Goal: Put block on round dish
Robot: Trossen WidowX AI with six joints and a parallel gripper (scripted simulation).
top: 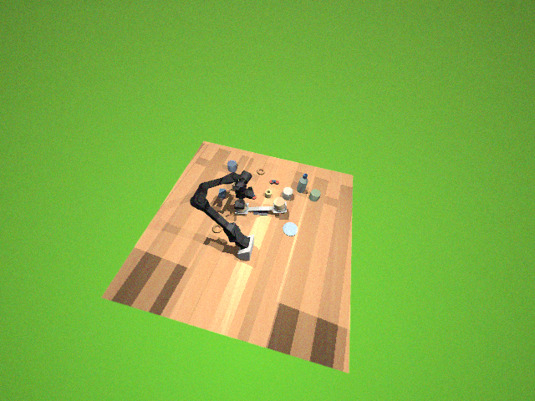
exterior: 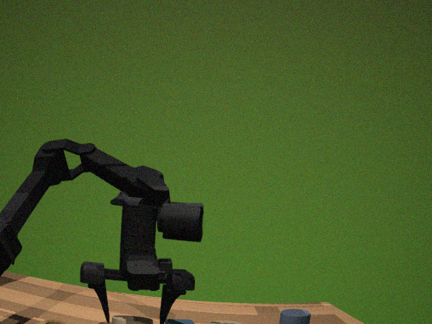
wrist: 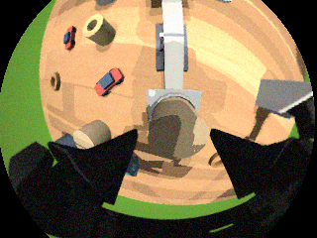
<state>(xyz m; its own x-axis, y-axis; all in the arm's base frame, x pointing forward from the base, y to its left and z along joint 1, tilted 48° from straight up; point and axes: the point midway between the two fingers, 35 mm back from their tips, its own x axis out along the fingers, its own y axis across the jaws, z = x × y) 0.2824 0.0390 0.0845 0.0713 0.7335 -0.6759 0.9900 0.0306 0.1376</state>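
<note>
My gripper tip is now 40 mm above the grey block. Round my gripper tip: blue block: 100 mm ahead, 160 mm to the left, 60 mm below; grey balance: 10 mm ahead, 130 mm to the right, 40 mm below; tan holed cylinder: 160 mm ahead, 160 mm to the right, 60 mm below.
</note>
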